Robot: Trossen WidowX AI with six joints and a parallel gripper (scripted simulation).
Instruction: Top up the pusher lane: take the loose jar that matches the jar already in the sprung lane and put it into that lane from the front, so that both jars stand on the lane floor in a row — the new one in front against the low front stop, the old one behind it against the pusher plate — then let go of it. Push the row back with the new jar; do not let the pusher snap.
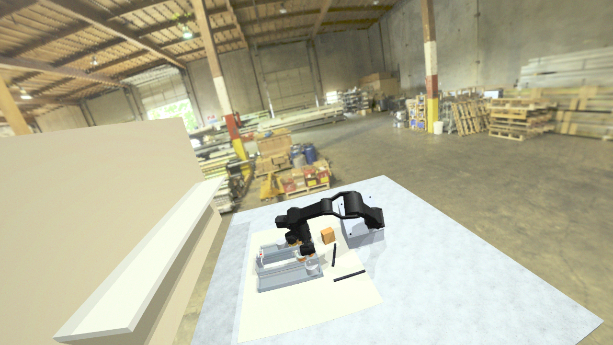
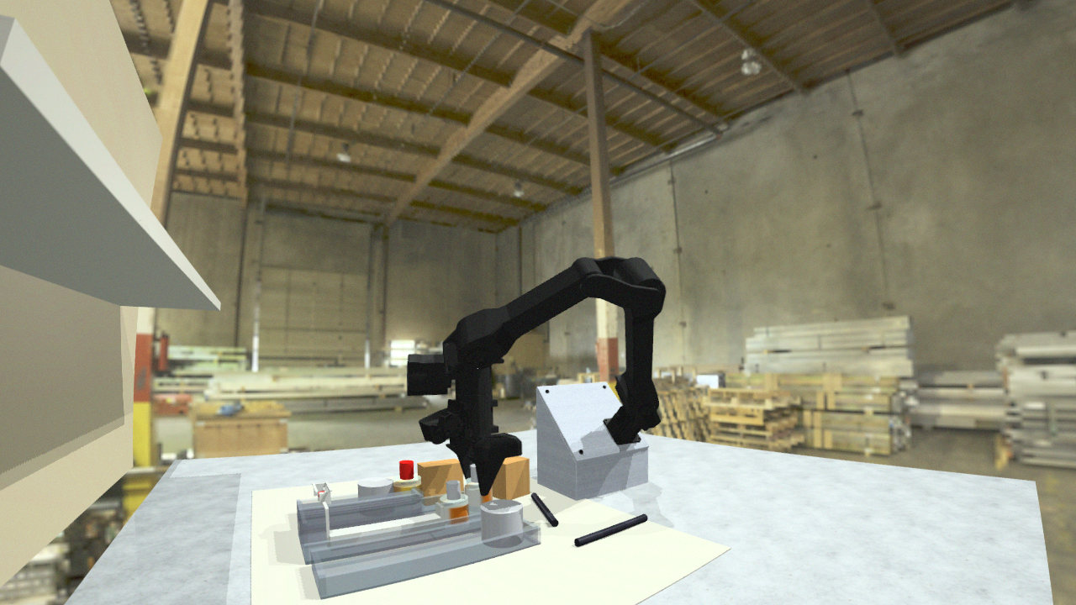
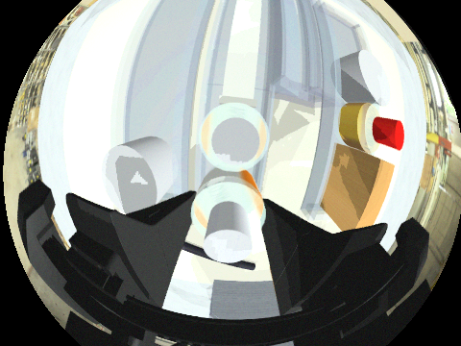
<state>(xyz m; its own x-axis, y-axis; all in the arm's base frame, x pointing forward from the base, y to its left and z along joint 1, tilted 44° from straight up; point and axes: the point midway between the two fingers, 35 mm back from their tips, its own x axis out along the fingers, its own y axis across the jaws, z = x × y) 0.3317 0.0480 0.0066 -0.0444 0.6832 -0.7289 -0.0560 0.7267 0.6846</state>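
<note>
Right now my gripper tip is 20 mm short of the brown box, 130 mm to the left of it and 10 mm above it. Also, from my gripper tip: white pusher plate 150 mm ahead, 20 mm to the right; grey lane rack 140 mm ahead, 10 mm to the right, 30 mm below.
</note>
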